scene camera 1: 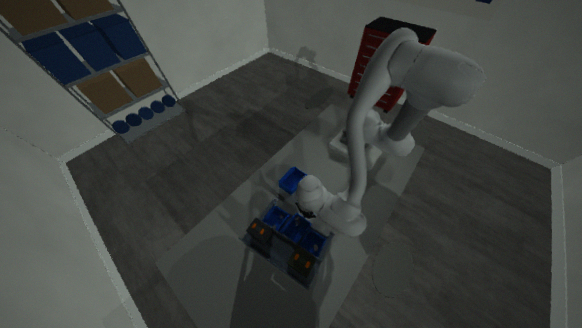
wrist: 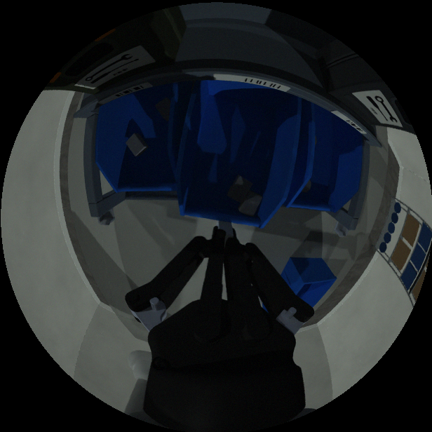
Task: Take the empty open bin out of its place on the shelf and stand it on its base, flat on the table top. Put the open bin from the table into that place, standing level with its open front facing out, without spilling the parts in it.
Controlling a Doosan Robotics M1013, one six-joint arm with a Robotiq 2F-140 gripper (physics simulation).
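Places are measured from the arm's base along level axes (x ahead, y left, z up), in millimetres.
Where they show: gripper, fingertip midpoint: [scene camera 1: 305,217].
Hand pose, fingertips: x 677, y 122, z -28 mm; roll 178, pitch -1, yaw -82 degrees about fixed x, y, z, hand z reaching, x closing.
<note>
Each offset is from my fingertips to the centre of the thing.
The bin with parts {100 mm ahead, 18 mm left, 34 mm up} [scene camera 1: 296,228] [wrist: 215,172] sits in the middle place of the shelf [wrist: 91,170], between two other bins. Its open front faces my gripper. It juts out past its neighbours and looks slightly skewed. Two blocks [wrist: 240,188] lie inside near its front lip. The empty bin {119 mm back, 220 mm right, 23 mm up} [scene camera 1: 291,180] [wrist: 311,280] stands on the table top beside the shelf, apart from it. My gripper [wrist: 222,220] is shut with nothing between its fingers. Its tips are close to the middle bin's front lip; whether they touch is unclear. In the scene view the arm partly hides the gripper.
The left bin [wrist: 112,162] holds a grey block [wrist: 136,145], and the right bin [wrist: 325,192] flanks the middle one. Dark boxes with orange marks {244 mm ahead, 72 mm right, 148 mm up} [scene camera 1: 259,232] {191 mm ahead, 153 mm left, 135 mm up} [scene camera 1: 301,262] stand at the shelf's far side. A red drawer cabinet [scene camera 1: 365,52] stands behind the arm.
</note>
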